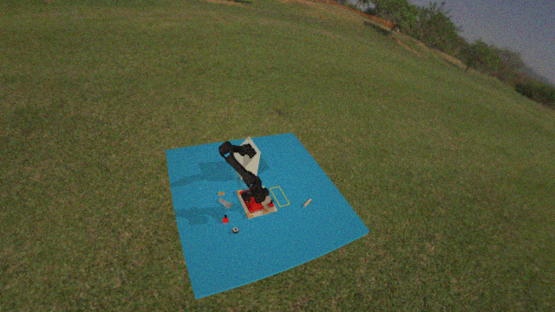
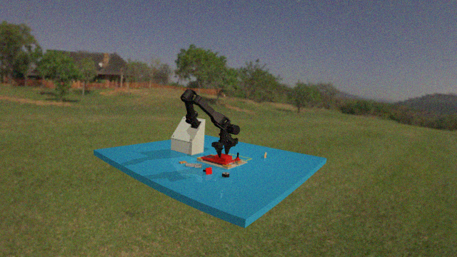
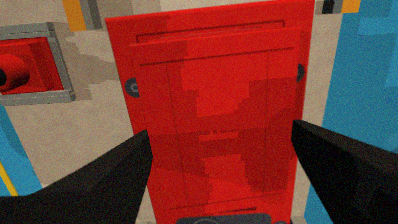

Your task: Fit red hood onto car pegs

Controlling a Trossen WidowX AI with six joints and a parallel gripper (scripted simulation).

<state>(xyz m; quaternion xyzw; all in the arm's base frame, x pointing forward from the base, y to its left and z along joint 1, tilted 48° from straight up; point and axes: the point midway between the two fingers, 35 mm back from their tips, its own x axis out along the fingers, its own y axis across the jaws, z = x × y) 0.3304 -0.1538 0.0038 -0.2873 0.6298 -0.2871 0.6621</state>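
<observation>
My gripper tip is now right at the red hood. Round my gripper tip: grey piece (80 mm behind, 180 mm to the right, 40 mm below); beige jig (20 mm behind, 30 mm to the left, 40 mm below); dark wheel (150 mm ahead, 200 mm to the right, 40 mm below).
</observation>
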